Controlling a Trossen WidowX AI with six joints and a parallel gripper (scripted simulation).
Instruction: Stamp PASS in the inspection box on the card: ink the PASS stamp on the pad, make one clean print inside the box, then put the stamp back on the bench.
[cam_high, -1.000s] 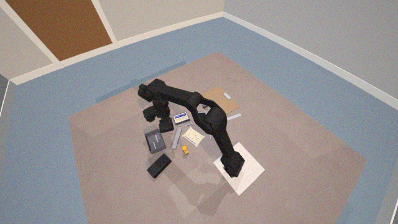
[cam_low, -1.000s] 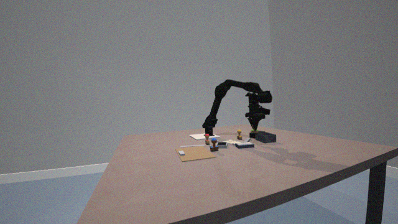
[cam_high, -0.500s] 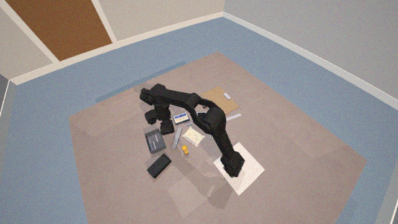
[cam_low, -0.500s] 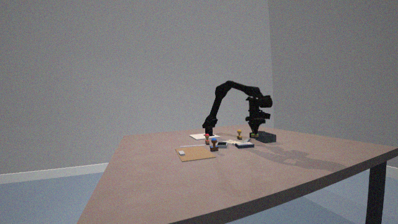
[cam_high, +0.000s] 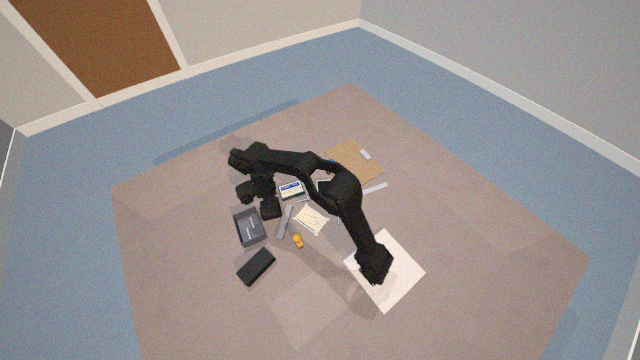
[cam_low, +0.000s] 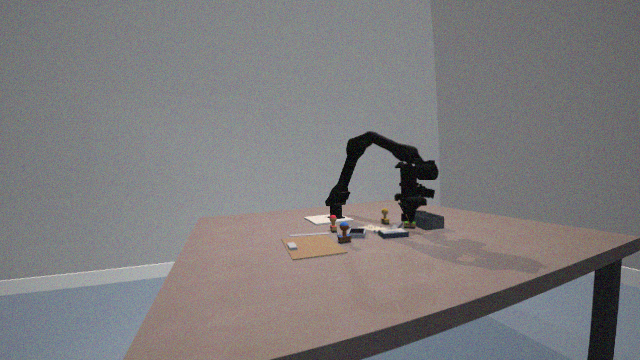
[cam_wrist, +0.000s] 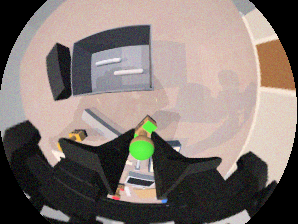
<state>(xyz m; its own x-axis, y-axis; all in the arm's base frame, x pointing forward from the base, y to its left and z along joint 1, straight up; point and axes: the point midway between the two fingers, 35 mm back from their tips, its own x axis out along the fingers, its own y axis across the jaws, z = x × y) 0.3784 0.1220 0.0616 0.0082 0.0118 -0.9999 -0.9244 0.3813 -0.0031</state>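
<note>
Right now my gripper tip is right at the green-knobbed stamp. From my gripper tip the other things lie so: grey bar (70 mm behind, 30 mm below); then grey tray (20 mm behind, 100 mm to the left, 20 mm below); then blue-and-white box (20 mm ahead, 90 mm to the right, 20 mm below).
</note>
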